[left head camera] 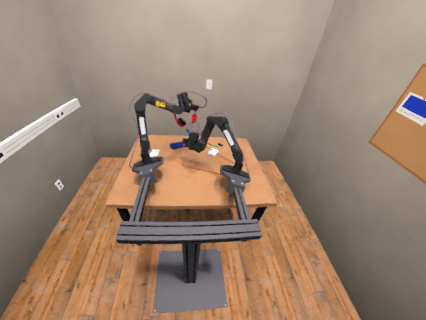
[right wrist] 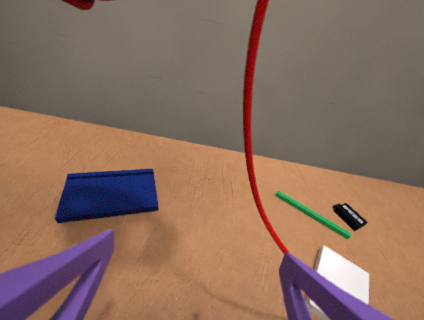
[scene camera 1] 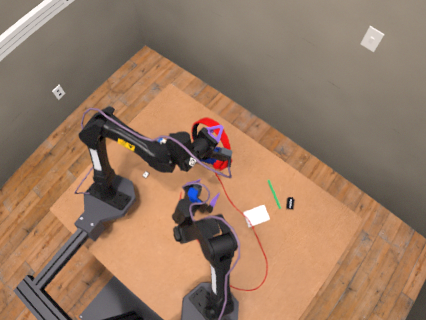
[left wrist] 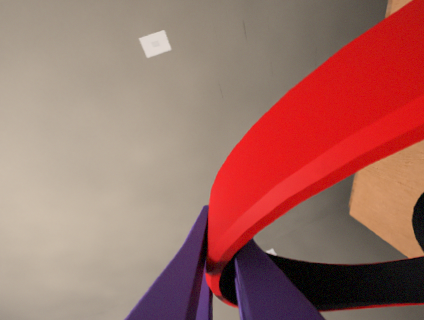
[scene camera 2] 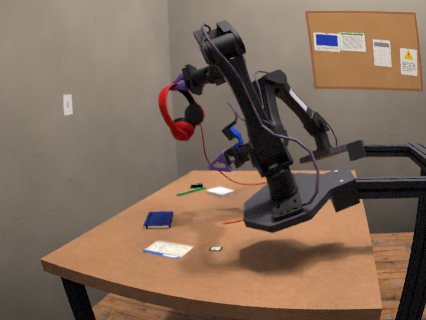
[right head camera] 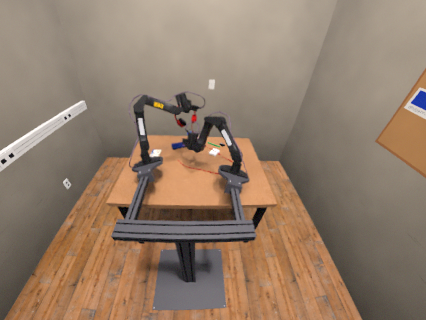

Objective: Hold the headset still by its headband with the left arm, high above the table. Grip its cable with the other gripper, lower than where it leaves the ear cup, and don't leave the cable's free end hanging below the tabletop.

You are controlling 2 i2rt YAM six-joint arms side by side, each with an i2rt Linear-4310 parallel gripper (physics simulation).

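Places are measured from the left arm's base along level axes (x right, y ahead, z up), in millimetres.
Pixels of known places: left gripper, fingertip midpoint: [scene camera 1: 221, 126] [left wrist: 218, 211]; right gripper, fingertip midpoint: [right wrist: 200, 251] [scene camera 1: 209, 186] [scene camera 2: 213, 164]; left arm's base, origin of the base link: [left head camera: 147, 162] [scene camera 1: 108, 195] [scene camera 2: 285, 196] [right head camera: 147, 162]; right arm's base, origin of the base link: [left head camera: 235, 172] [scene camera 1: 211, 312] [right head camera: 233, 172].
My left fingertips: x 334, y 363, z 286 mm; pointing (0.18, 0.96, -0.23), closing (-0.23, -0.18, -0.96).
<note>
Ahead of a thing's pixels: the offset from my left fingertips to its top centre. "spot": to the spot under its first point. Level surfaces: height alone.
The red headset @[dx -23, dy -38, dz +15 mm] [scene camera 1: 204, 120] [scene camera 2: 165, 105] [left wrist: 310, 115] hangs high above the table, ear cups down. My left gripper [left wrist: 218, 211] [scene camera 2: 180, 82] is shut on its headband. The thin red cable [scene camera 1: 266, 260] [scene camera 2: 204, 145] [right wrist: 247, 110] drops from an ear cup, bends, and runs along the table in a wide loop. Its far end @[spot: dx -77, dy -209, dz -442 mm] [left head camera: 181, 162] lies on the tabletop. My right gripper [right wrist: 200, 251] [scene camera 1: 207, 188] is open and empty, lower than the headset. In the right wrist view the cable passes in front of it, nearer the right-hand finger, and goes out of sight at that fingertip.
On the table @[dz -442 mm] [scene camera 2: 320, 290] lie a blue notebook @[dx -87, dy +55, dz -430 mm] [scene camera 2: 159, 219] [right wrist: 110, 195], a green stick @[dx +269, dy +20, dz -432 mm] [scene camera 1: 274, 194] [right wrist: 312, 214], a black block @[dx +354, dy +16, dz -427 mm] [scene camera 1: 290, 203] [right wrist: 350, 216], a white box @[dx +241, dy -110, dz -427 mm] [scene camera 1: 256, 215] [right wrist: 342, 275], a map-like card @[dx -311, dy -42, dz -441 mm] [scene camera 2: 168, 249] and a small white-and-black piece @[dx -300, dy -176, dz -440 mm] [scene camera 2: 215, 248].
</note>
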